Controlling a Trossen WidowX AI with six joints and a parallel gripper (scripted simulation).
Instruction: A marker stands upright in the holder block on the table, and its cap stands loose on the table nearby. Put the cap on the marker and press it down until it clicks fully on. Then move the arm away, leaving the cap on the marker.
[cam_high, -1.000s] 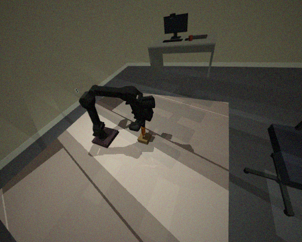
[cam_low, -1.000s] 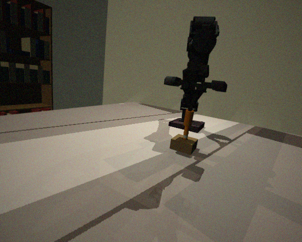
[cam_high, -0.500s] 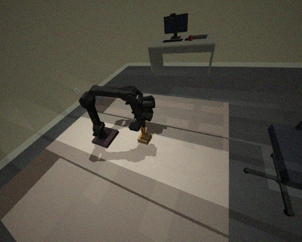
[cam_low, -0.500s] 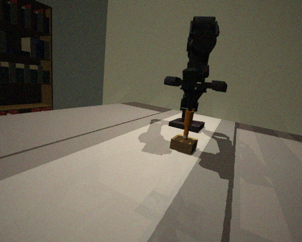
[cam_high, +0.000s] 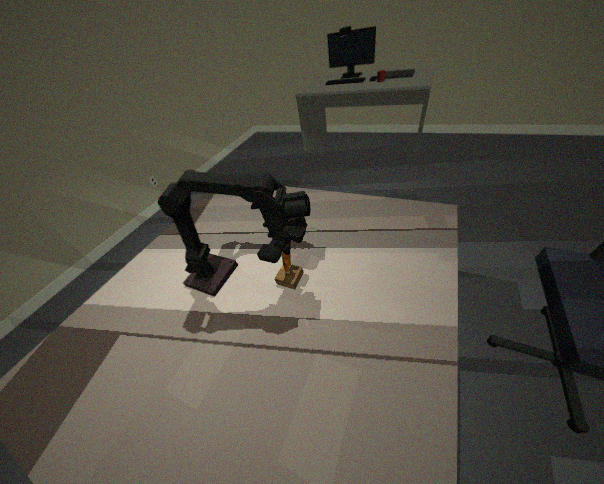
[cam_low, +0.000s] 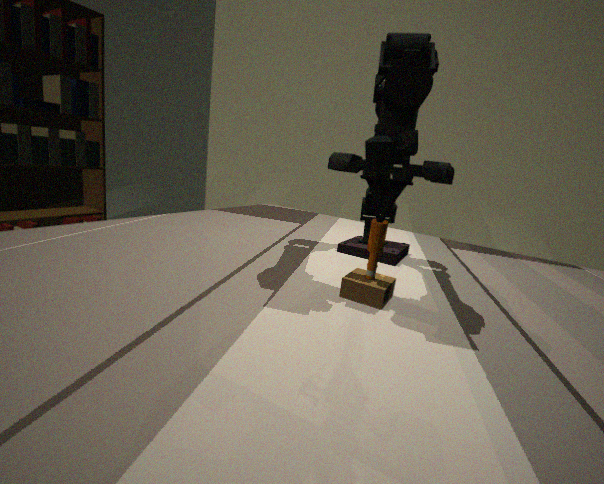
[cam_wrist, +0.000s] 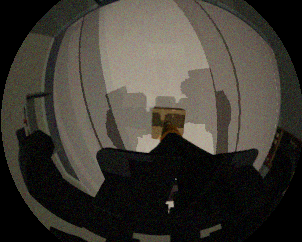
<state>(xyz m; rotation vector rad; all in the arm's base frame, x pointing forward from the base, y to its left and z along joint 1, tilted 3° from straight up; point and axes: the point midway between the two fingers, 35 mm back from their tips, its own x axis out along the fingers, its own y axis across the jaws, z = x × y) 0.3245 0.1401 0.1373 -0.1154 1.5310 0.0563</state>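
Right now my gripper tip is 20 mm above the orange cap and 10 mm past it. From my gripper tip the other things lie so: thin pale band 90 mm below, 20 mm behind, 10 mm to the right; holder block 120 mm below, 20 mm behind, 10 mm to the right.
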